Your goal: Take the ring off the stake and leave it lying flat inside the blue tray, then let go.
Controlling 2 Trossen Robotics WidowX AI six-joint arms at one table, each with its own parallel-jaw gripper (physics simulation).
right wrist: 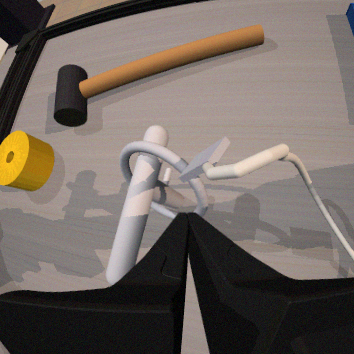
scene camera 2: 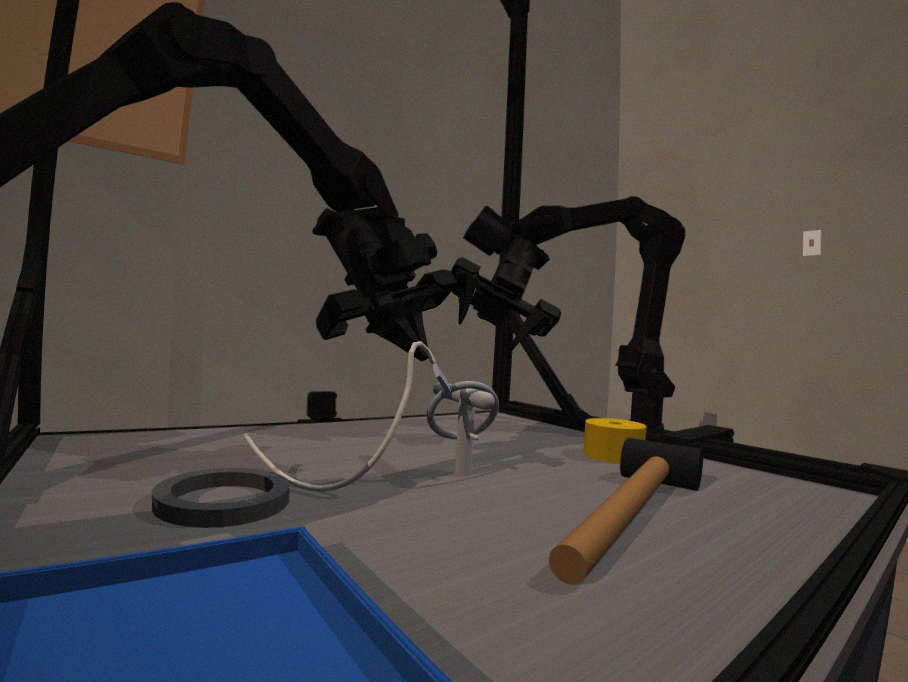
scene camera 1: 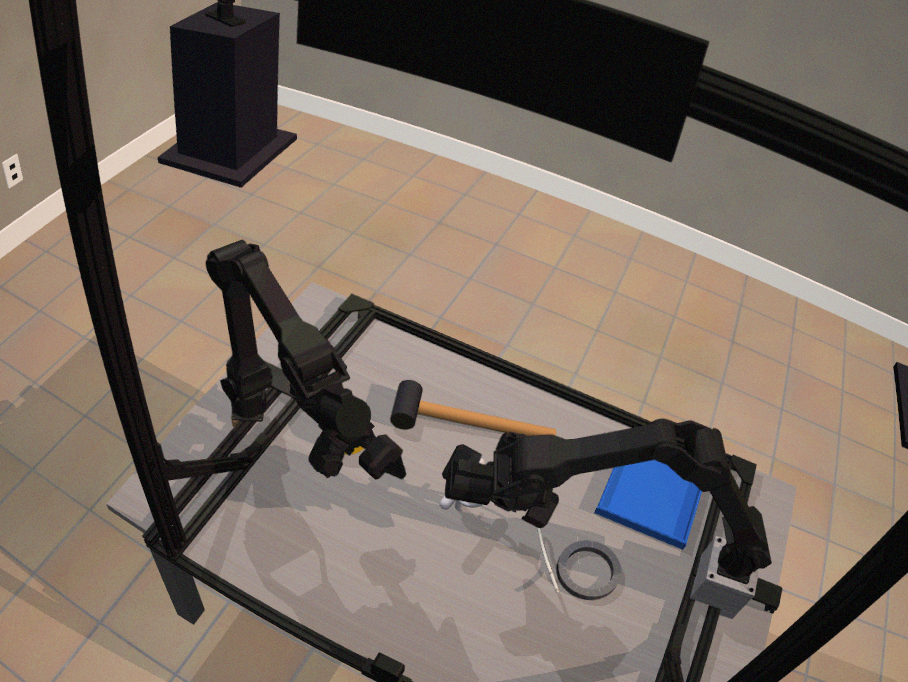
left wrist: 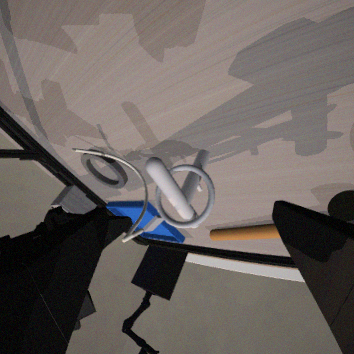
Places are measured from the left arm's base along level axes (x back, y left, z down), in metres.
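Pixels of known places: left gripper, fingertip midpoint: (scene camera 2: 486, 336) (scene camera 1: 391, 465) (left wrist: 191, 212); right gripper, fingertip midpoint: (right wrist: 186, 220) (scene camera 2: 425, 359) (left wrist: 130, 220); left arm's base, link origin: (scene camera 1: 248, 408); right arm's base, link origin: (scene camera 1: 735, 565) (left wrist: 65, 213).
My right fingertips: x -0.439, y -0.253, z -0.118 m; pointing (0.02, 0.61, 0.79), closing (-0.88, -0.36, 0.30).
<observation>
Ahead of a thing's pixels: the offset from my right fingertips to its top centre. "pt": to the spot under its first point.
A thin grey ring @(pt dx +0.043, dy +0.077, dz +0.062 m) (scene camera 2: 495, 413) (left wrist: 213, 200) (right wrist: 125, 162) hangs around the stake's @(dx +0.038, dy +0.033, dz +0.032 m) (scene camera 2: 463, 447) (left wrist: 167, 185) (right wrist: 131, 215) top bar. The ring carries a grey tab @(pt dx -0.022, dy +0.025, dz +0.004 m) (right wrist: 206, 159) with a white cord (scene camera 2: 400, 418) (left wrist: 146, 190) (right wrist: 260, 162) that trails onto the table. The blue tray @(dx -0.363, dy +0.058, dz +0.116 m) (scene camera 1: 638, 529) (scene camera 2: 146, 559) is empty. My right gripper (scene camera 2: 420, 357) (right wrist: 186, 220) is shut and empty above the ring, beside the cord's bend; contact is unclear. My left gripper (scene camera 1: 359, 469) (scene camera 2: 486, 334) (left wrist: 191, 212) is open and empty, above and to the side of the stake. My right arm mostly hides the ring in scene camera 1.
A thick dark ring @(dx -0.194, dy -0.107, dz +0.123 m) (scene camera 1: 563, 571) (scene camera 2: 220, 512) lies flat near the tray. A mallet @(dx -0.017, dy +0.241, dz +0.088 m) (scene camera 1: 477, 418) (scene camera 2: 616, 521) (right wrist: 175, 60) with an orange handle lies behind the stake in scene camera 1. A yellow cylinder @(dx +0.240, dy +0.208, dz +0.088 m) (scene camera 2: 607, 441) (right wrist: 30, 162) stands near its head. Black rails edge the table.
</observation>
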